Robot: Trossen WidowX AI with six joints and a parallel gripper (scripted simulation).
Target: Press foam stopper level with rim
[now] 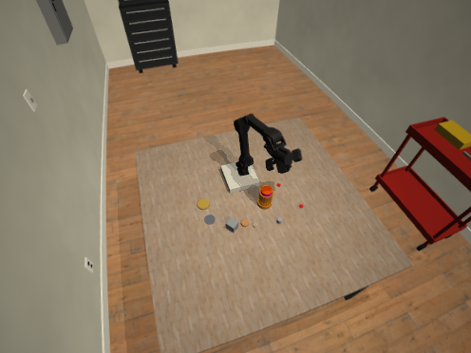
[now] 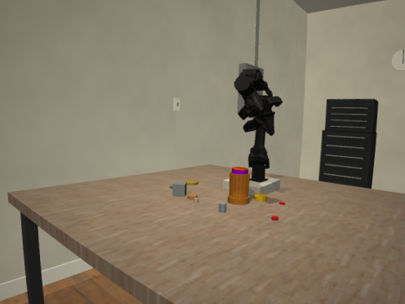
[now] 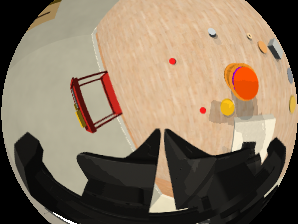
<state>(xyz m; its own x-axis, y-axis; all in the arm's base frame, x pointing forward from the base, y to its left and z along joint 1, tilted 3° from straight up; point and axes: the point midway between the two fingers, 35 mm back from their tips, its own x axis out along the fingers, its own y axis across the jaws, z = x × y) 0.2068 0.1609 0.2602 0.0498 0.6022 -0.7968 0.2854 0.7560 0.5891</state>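
Right now my hand is 20 mm short of the orange foam stopper, 100 mm to the left of it and 170 mm above it. The rest, counted from my hand: small tan disc 120 mm ahead, 250 mm to the right, 290 mm below; then yellow disc 70 mm behind, 60 mm to the right, 280 mm below; then small grey cylinder 160 mm ahead, 60 mm to the right, 280 mm below.
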